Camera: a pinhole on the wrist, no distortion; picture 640 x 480 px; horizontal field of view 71.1 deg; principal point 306.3 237.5 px. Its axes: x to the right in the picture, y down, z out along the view. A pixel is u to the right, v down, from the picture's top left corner.
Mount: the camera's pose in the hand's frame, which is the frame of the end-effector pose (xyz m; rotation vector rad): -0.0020 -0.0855 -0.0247 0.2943 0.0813 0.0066
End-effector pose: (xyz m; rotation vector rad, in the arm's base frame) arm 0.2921 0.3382 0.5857 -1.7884 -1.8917 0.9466
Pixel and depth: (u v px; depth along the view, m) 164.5 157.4 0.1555
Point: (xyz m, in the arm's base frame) 0.1015 0.2795 0.6165
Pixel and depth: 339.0 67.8 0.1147
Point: 0.1255 0.3427 0.6423
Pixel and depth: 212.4 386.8 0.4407
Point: -0.0549 0.1878 0.3322
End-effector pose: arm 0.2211 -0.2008 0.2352 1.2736 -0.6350 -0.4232
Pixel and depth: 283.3 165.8 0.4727
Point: -0.0187 -0.5846 0.0174
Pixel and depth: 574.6 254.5 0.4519
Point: 0.2089 -0.7285 0.1711
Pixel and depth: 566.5 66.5 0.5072
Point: 0.2474 -0.7928 -0.0350
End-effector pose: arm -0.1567 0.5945 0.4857 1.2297 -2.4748 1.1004
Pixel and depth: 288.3 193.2 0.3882
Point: 0.0649 0.2664 0.3795
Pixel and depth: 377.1 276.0 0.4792
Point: -0.0204 0.1552 0.3219
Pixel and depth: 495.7 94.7 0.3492
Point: -0.0085 0.1943 0.5309
